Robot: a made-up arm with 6 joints.
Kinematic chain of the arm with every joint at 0, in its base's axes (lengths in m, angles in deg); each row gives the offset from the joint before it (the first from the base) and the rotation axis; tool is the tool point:
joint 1: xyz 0 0 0.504 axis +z
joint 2: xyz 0.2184 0 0 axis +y
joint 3: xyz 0 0 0.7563 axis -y
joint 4: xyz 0 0 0.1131 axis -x
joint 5: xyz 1.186 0 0 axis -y
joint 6: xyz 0.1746 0 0 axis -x
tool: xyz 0 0 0
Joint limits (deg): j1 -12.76..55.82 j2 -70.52..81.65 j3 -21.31..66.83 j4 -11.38..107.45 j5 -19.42..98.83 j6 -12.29..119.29
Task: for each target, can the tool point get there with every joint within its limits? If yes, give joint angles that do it. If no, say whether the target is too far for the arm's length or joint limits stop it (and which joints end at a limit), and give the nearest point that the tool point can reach.
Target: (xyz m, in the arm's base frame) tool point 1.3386 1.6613 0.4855
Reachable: yes | joints 47.09 63.93 42.39 85.36 60.00 79.68
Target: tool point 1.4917 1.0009 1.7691
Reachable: yes | joints 33.02 28.66 47.18 20.31 25.82 14.53
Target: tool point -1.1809 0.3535 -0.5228
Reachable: no: joint limits stop it (at a limit: joint 1, joint 2, joint 3, joint 4) | nearest point 0.2877 0.7168 -0.5811 | short by 1.514 m
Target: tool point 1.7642 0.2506 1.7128
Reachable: yes | joints 7.09 27.25 40.96 14.49 45.03 93.02
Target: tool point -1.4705 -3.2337 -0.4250
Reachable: no: too far | nearest point -0.8532 -1.3175 1.3603 | short by 2.691 m
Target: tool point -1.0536 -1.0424 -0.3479
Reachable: no: joint limits stop it (at a limit: joint 2, joint 3, joint 5) | nearest point -1.0953 -1.0836 1.3315 | short by 1.680 m
